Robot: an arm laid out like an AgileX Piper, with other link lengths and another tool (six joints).
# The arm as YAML. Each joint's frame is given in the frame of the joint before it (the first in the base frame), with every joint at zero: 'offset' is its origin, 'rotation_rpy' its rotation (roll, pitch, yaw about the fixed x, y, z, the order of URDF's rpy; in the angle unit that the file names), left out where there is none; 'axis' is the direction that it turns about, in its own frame. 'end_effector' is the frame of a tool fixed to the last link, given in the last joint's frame.
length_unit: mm
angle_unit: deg
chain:
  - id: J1
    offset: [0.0, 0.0, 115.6]
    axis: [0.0, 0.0, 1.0]
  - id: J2
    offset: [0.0, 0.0, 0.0]
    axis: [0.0, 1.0, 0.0]
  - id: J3
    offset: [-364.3, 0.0, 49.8]
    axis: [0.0, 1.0, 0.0]
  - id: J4
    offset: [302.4, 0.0, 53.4]
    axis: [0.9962, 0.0, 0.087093]
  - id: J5
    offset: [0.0, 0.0, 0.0]
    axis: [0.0, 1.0, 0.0]
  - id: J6
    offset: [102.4, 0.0, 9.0]
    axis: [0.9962, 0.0, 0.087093]
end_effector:
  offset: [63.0, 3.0, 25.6]
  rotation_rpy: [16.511, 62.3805, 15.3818]
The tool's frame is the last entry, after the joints.
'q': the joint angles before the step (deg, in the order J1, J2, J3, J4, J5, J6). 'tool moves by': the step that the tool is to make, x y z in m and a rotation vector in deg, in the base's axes. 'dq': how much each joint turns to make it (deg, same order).
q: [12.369 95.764 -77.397 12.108 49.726 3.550]
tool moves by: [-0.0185 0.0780 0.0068 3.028 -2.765 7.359]
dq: [9.174 0.046 -0.006 2.059 -3.762 0.586]
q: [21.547 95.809 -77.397 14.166 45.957 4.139]
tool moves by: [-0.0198 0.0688 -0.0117 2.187 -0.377 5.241]
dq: [8.232 2.167 -0.009 0.952 -3.949 2.149]
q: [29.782 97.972 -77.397 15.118 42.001 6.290]
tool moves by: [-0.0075 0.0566 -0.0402 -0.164 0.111 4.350]
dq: [6.022 5.494 -0.001 0.258 -5.548 0.251]
